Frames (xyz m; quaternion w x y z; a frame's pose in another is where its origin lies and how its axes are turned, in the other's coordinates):
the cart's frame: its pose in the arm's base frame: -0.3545 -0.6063 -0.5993 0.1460 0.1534 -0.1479 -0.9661
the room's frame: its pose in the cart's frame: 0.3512 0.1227 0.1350 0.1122 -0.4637 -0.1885 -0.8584
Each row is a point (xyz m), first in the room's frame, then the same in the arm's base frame.
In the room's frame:
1: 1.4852 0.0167 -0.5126
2: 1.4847 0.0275 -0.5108
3: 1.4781 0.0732 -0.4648
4: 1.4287 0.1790 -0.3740
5: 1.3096 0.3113 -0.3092
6: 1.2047 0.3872 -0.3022
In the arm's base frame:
1: -0.0073 0.0661 0.5930
2: -0.0154 0.0732 0.5912
3: -0.0800 0.0814 0.5951
4: -0.2246 0.0951 0.5672
5: -0.3806 0.1146 0.4615
6: -0.4548 0.1270 0.3559

